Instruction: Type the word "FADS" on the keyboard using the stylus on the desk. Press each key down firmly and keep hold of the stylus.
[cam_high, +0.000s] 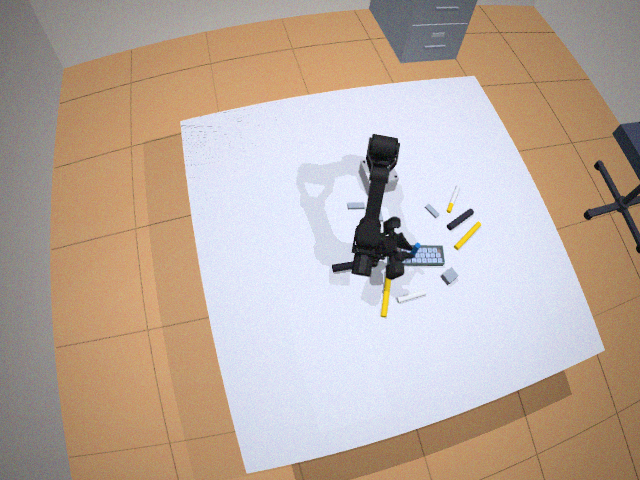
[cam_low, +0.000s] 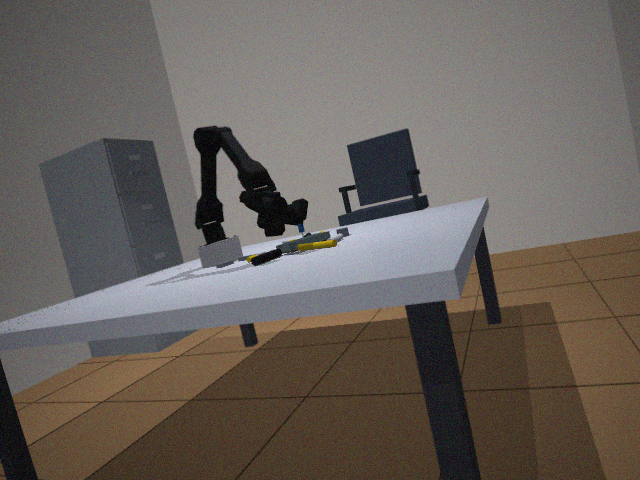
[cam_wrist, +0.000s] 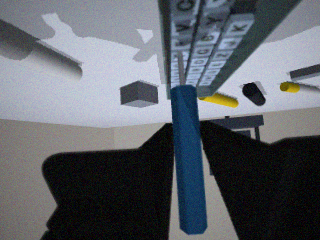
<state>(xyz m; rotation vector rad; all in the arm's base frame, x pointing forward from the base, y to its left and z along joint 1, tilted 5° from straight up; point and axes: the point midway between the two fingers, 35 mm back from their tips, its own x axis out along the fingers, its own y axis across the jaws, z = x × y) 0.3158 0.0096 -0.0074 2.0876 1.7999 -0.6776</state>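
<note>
The grey block lies 13 cm to the left of my gripper tip, 8 cm ahead of it and 6 cm below it. Round my gripper tip: blue stylus 1 cm below; then white stick 12 cm ahead, 7 cm below, 2 cm to the right; then grey stylus tip 5 cm below.
</note>
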